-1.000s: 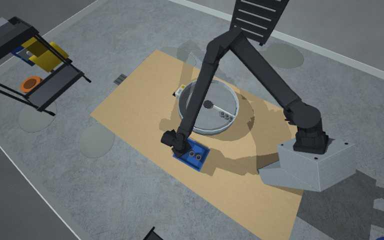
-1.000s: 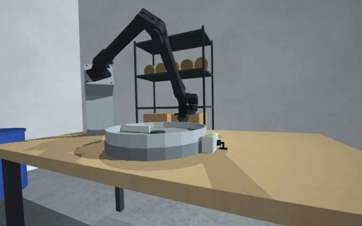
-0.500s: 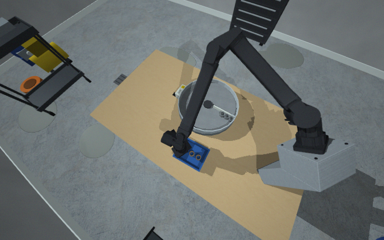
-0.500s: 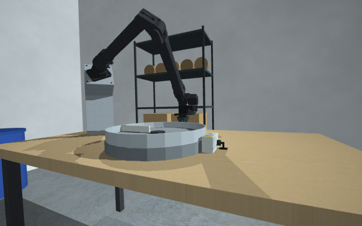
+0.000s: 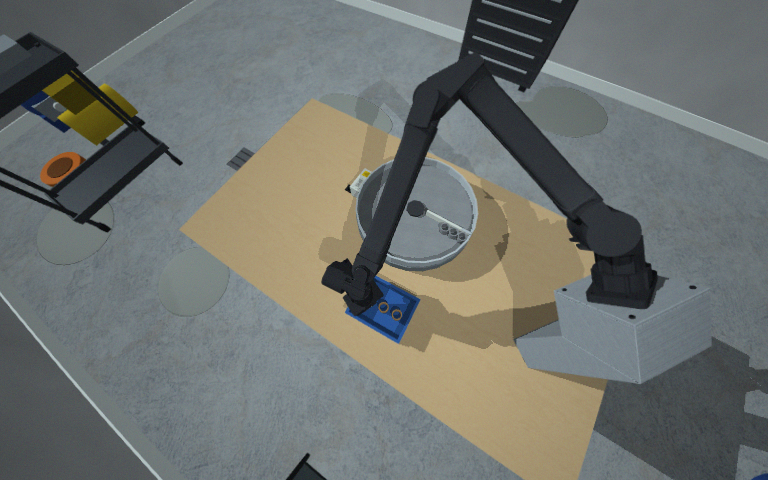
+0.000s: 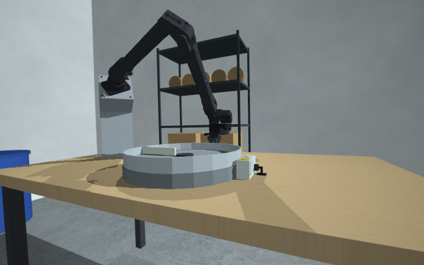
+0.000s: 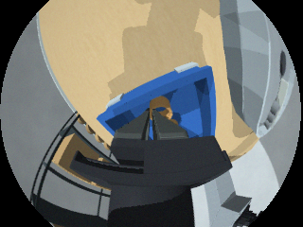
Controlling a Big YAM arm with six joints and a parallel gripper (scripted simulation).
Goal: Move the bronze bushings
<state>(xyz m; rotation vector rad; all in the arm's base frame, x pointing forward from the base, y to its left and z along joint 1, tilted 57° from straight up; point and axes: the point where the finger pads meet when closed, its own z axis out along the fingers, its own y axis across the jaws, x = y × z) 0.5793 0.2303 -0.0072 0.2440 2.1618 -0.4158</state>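
The blue crate is 6 cm behind my hand, 1 cm to the right of it and 1 cm below it. The rest, counted from my hand: grey turntable: 36 cm to the right, 2 cm above, 1 cm behind.
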